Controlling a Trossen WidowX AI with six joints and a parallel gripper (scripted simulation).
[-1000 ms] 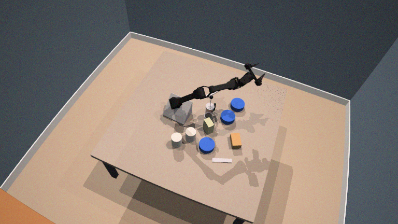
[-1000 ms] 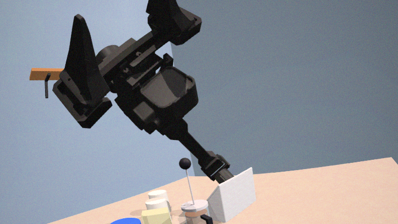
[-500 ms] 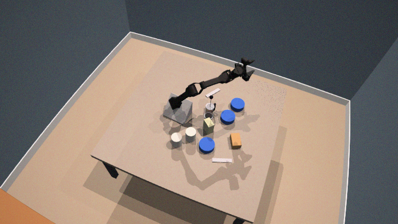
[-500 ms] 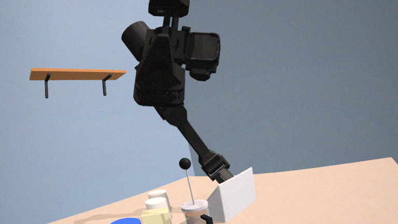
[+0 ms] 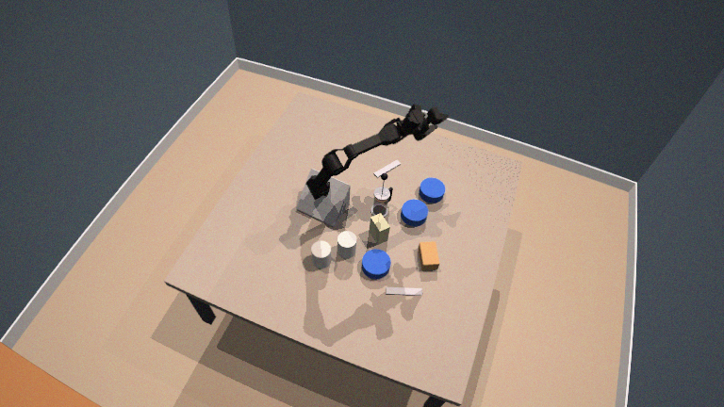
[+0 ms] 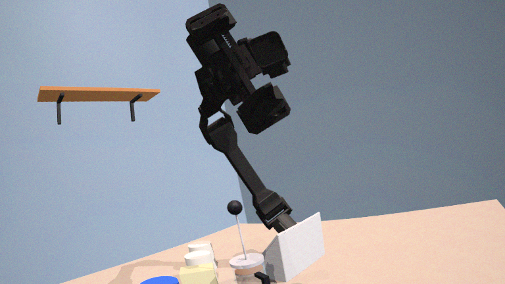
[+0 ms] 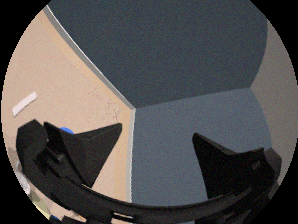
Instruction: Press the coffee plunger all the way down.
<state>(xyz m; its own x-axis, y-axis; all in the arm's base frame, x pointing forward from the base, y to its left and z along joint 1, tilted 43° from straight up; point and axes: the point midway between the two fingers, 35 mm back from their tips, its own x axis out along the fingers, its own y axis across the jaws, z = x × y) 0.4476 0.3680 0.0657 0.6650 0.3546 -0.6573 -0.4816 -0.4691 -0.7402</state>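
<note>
Right now my gripper tip is 160 mm past the coffee press, 190 mm to the left of it and 320 mm above it. Round my gripper tip: yellow block (130 mm behind, 340 mm to the right, 390 mm below); then orange block (110 mm ahead, 370 mm to the right, 420 mm below).
</note>
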